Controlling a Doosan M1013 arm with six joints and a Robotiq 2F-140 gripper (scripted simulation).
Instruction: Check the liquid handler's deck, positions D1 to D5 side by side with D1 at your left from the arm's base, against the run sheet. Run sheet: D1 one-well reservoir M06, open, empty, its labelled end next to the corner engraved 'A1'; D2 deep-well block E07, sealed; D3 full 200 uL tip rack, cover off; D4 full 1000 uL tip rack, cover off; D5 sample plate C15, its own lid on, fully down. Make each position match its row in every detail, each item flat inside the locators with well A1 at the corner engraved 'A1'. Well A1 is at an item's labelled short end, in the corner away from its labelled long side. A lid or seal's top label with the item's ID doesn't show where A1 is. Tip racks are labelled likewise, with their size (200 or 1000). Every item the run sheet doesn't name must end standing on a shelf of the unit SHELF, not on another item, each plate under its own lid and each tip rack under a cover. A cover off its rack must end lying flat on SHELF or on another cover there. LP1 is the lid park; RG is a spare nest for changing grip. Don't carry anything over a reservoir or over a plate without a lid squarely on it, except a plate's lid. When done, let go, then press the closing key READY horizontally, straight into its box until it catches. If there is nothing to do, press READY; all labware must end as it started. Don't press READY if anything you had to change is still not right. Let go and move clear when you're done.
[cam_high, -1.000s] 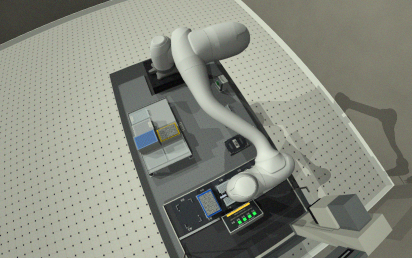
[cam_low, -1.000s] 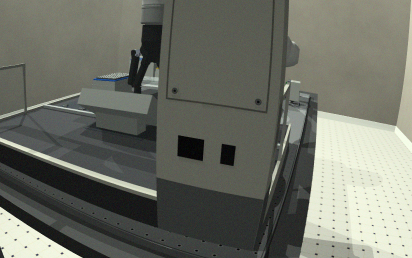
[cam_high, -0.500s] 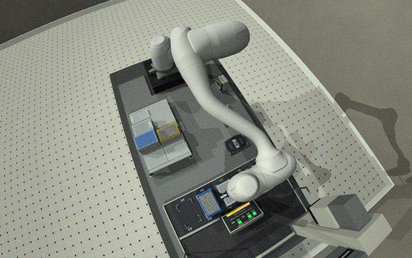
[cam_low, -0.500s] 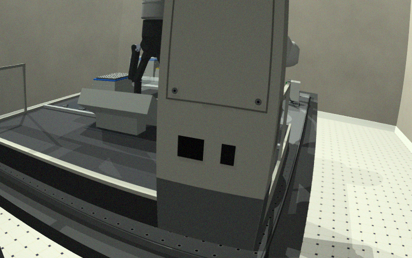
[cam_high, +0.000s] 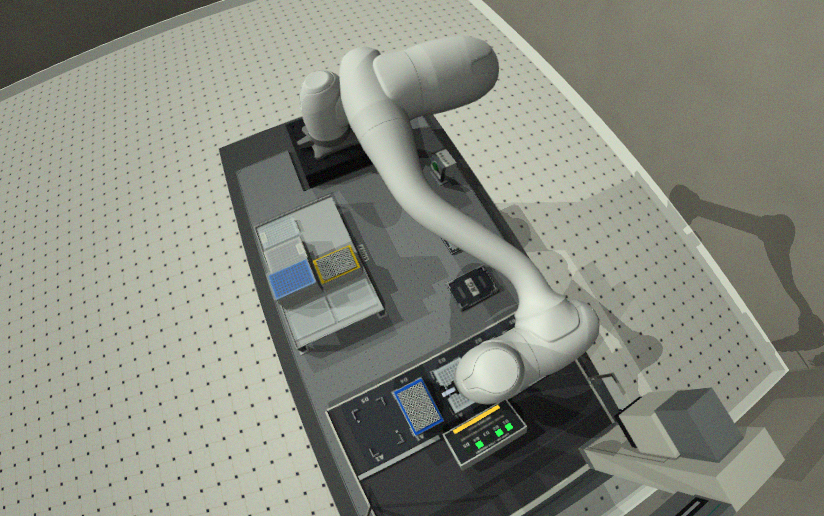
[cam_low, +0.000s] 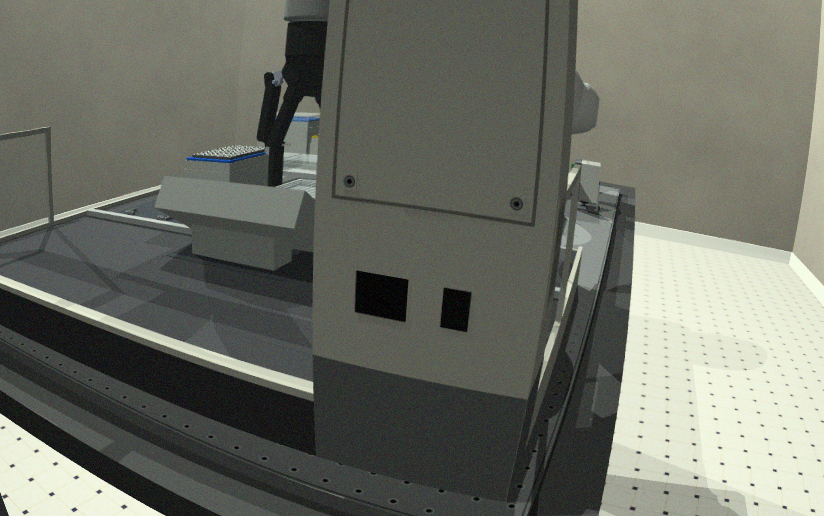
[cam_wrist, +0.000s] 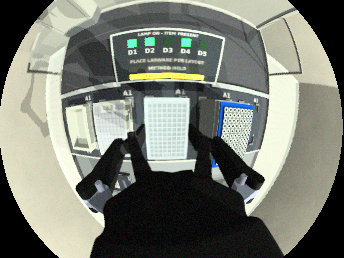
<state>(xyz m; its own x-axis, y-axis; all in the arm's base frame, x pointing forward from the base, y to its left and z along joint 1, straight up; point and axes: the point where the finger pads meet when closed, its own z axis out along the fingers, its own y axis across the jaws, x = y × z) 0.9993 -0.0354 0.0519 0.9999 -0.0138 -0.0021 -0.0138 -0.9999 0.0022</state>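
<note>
Right now my hand is 1 cm short of the blue-rimmed tip rack and 12 cm to the left of it. The rest, counted from my hand: one-well reservoir (25 cm to the left, 6 cm below); then sealed deep-well block (12 cm to the left, 5 cm below); then white well plate (2 cm below).
</note>
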